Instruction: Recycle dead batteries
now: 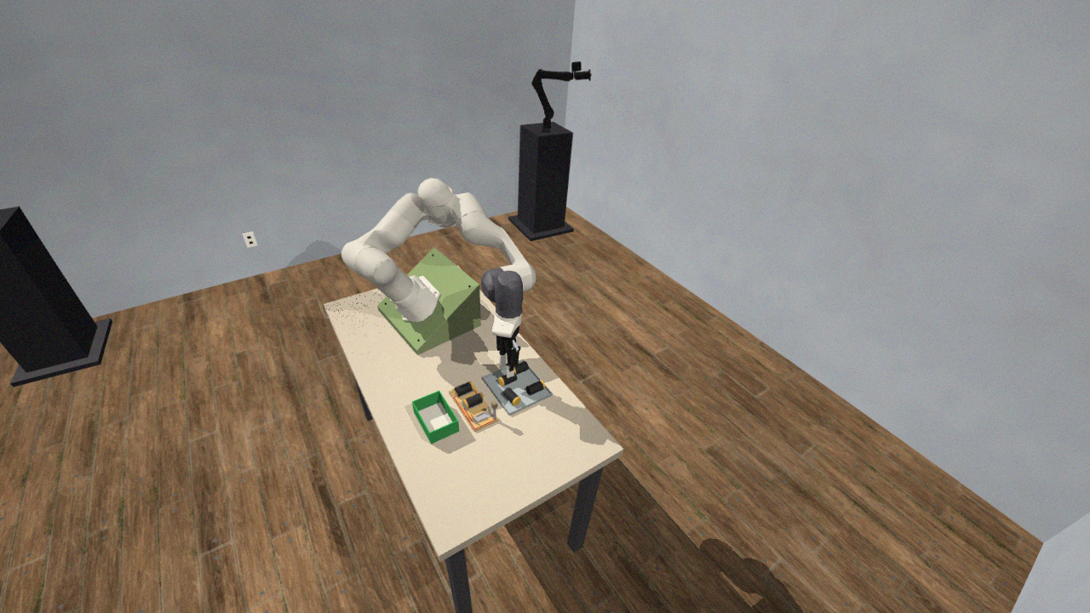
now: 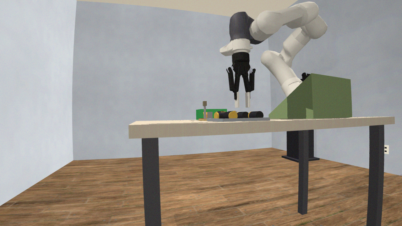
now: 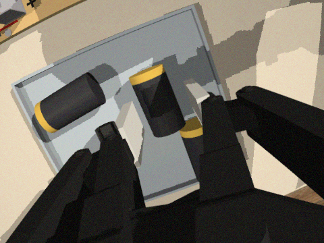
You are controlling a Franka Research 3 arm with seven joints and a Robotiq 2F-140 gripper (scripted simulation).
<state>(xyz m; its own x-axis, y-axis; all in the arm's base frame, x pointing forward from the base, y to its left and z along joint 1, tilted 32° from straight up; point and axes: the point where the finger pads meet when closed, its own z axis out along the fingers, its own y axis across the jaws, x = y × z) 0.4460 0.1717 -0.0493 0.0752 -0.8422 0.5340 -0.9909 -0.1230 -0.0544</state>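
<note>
The grey tray lies 40 mm ahead of my hand, 20 mm to the left of it and 80 mm below it. Also, from my hand: battery holder (50 mm ahead, 160 mm to the right, 80 mm below); then green recycling box (60 mm ahead, 290 mm to the right, 70 mm below); then bulb post (140 mm ahead, 110 mm to the right, 50 mm below).
</note>
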